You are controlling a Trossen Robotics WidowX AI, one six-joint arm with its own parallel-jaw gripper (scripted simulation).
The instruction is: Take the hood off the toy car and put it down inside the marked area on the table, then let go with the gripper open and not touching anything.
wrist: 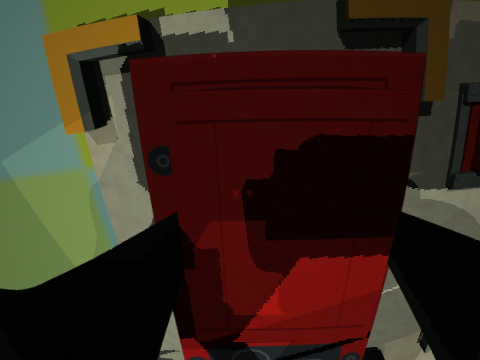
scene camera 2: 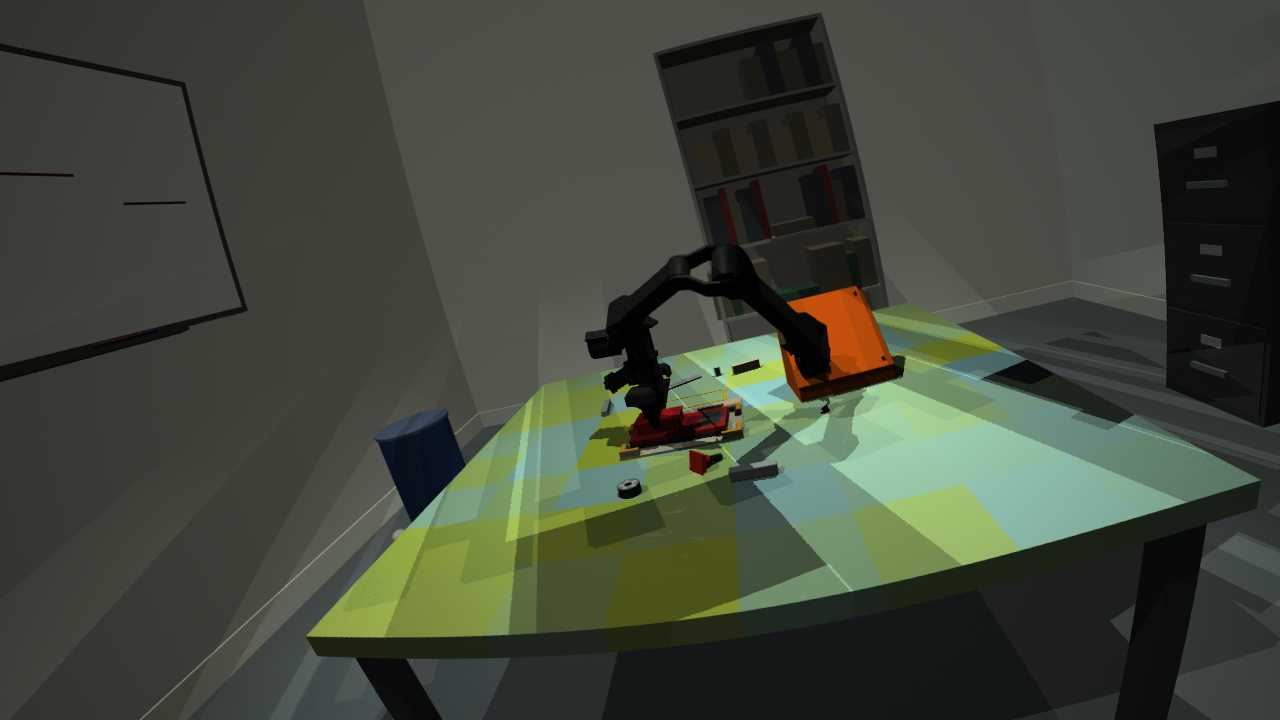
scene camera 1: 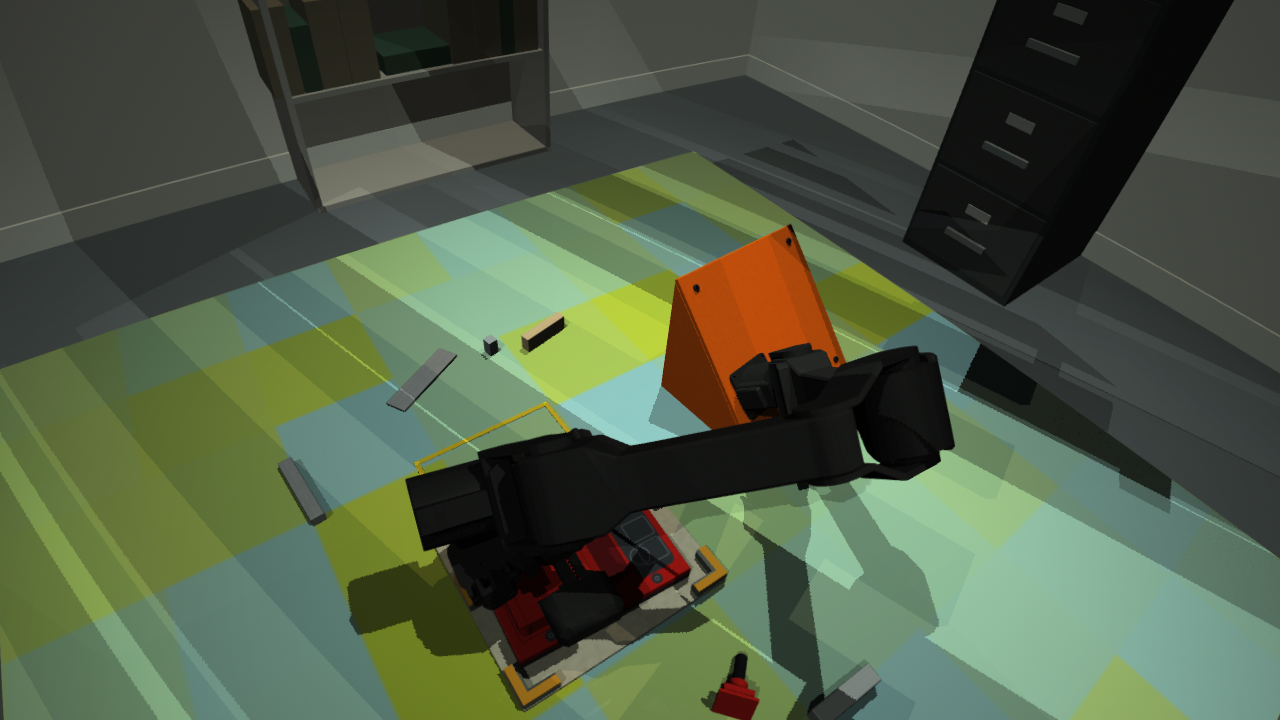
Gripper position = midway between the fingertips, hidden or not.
My gripper (scene camera 1: 549,582) carries a red hood. Also in view: a toy car (scene camera 1: 639,558) and a tan block (scene camera 1: 550,326).
The toy car is seen too in the wrist view (wrist: 151,76) and in scene camera 2 (scene camera 2: 708,423). My gripper shows as well in the wrist view (wrist: 283,221) and in scene camera 2 (scene camera 2: 659,421). The wrist view misses the tan block: it is out of frame.
